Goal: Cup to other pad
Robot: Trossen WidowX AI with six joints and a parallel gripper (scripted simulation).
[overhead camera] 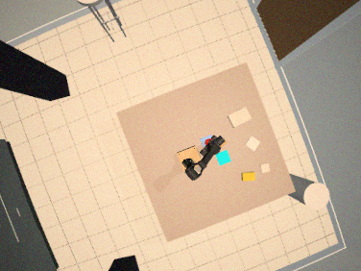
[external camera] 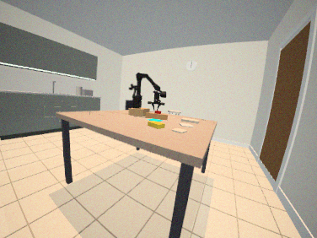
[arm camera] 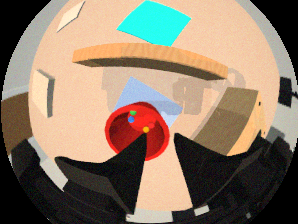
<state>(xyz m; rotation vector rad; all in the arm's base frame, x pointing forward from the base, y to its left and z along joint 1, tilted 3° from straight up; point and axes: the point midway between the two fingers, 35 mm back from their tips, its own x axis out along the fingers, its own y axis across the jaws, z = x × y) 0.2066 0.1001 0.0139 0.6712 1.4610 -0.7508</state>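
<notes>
Right now my gripper tip is 30 mm above the red cup, 20 mm to the right of it and 20 mm short of it. Round my gripper tip: orange board: 70 mm to the right, 70 mm ahead, 60 mm below; then light blue pad: 80 mm below, 20 mm to the left, 20 mm ahead; then cyan pad: 150 mm to the right, 120 mm ahead, 80 mm below.
</notes>
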